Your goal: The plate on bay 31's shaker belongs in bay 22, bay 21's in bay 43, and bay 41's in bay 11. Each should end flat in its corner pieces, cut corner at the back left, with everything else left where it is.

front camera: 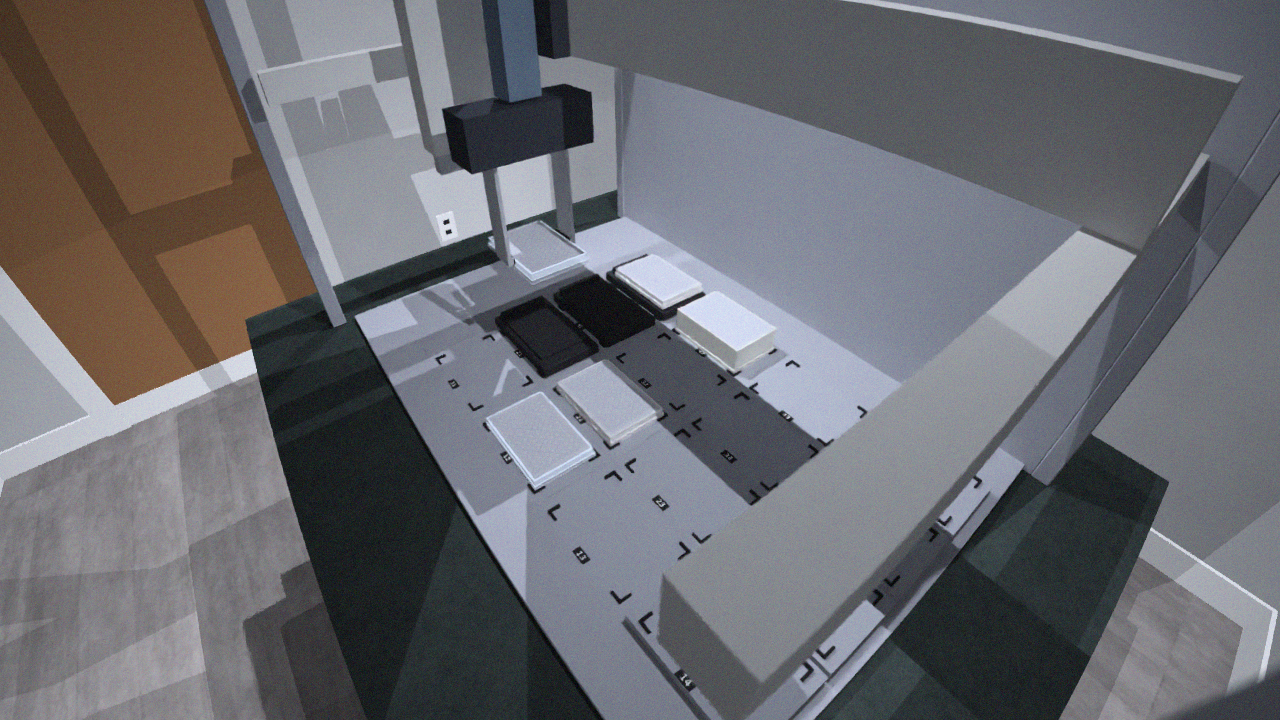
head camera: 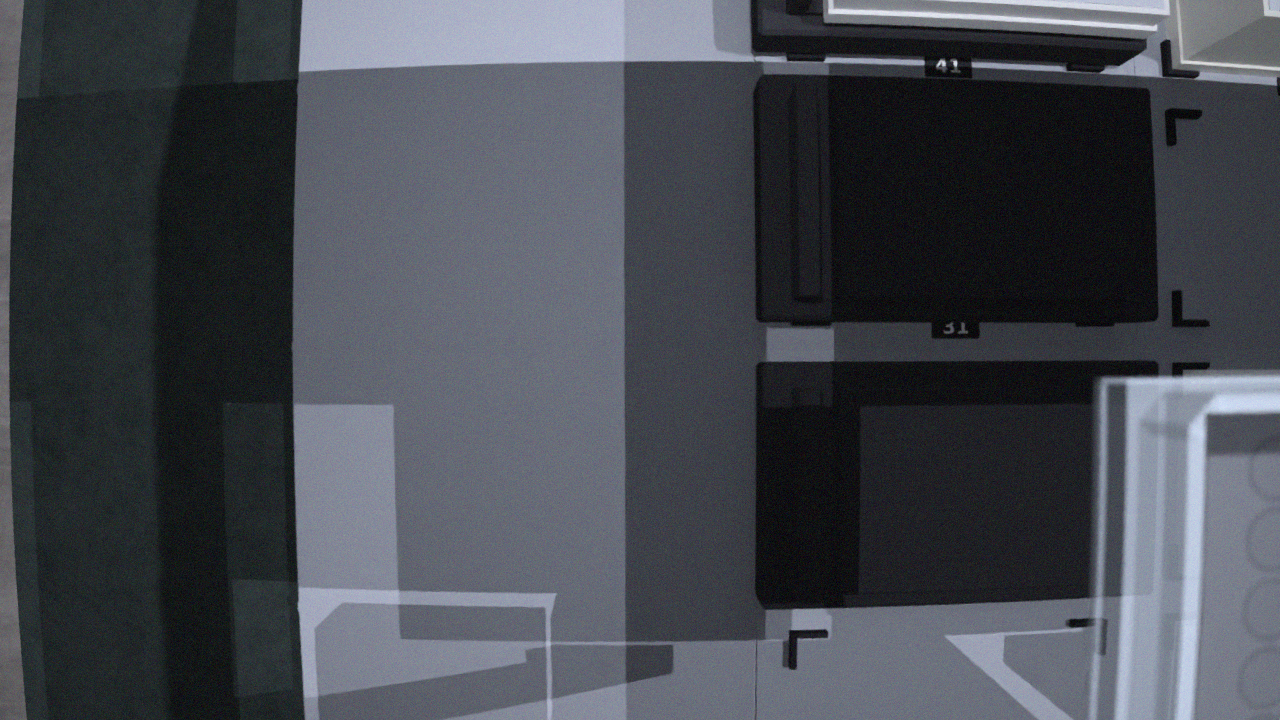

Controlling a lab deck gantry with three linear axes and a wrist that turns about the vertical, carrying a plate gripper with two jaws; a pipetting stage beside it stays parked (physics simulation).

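Places are measured from the robot's base along level axes (x left, y back, z up), in centimetres.
Pixels of known places: gripper, between the fingertips: [front camera: 536,249]; robot's base, origin of its link: [front camera: 438,359].
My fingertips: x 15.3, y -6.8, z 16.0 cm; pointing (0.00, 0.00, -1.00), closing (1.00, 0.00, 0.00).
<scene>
Ahead of a thing's pixels: the offset from my fingertips to its top centre. "spot": to the spot under its first point.
My gripper [front camera: 534,248] is shut on a clear plate @(dy +0.0, dx +0.0, dz +0.7 cm) [front camera: 544,250] [head camera: 1154,555] and holds it above the back left of the deck. In the head view part of this plate shows, with a cut corner at its back left; the jaws do not show there. Bay 21's dark holder @(spot: dy -1.1, dx -0.8, dz -13.6 cm) [front camera: 546,335] [head camera: 966,501] and bay 31's shaker @(spot: dy -0.8, dx +9.8, dz -13.6 cm) [front camera: 604,308] [head camera: 984,197] bear no plate. A milky plate @(dy -16.0, dx -0.3, dz -14.5 cm) [front camera: 608,400] lies in bay 22. A white plate @(dy -0.1, dx +21.2, dz -12.3 cm) [front camera: 657,279] [head camera: 993,10] sits on bay 41's black base. Bay 43 @(spot: dy -32.3, dx +16.6, dz -16.0 cm) [front camera: 785,415] and bay 11 @(spot: dy +0.4, dx -15.8, dz -16.0 cm) [front camera: 452,384] hold no plate.
A tall white block @(dy -16.0, dx +21.1, dz -11.8 cm) [front camera: 726,326] [head camera: 1230,35] stands in bay 42, beside bay 43. A clear plate @(dy -16.0, dx -11.0, dz -14.5 cm) [front camera: 538,437] lies in bay 12, in front of bay 22. A thick beige beam [front camera: 859,474] crosses above the right part of the deck.
</scene>
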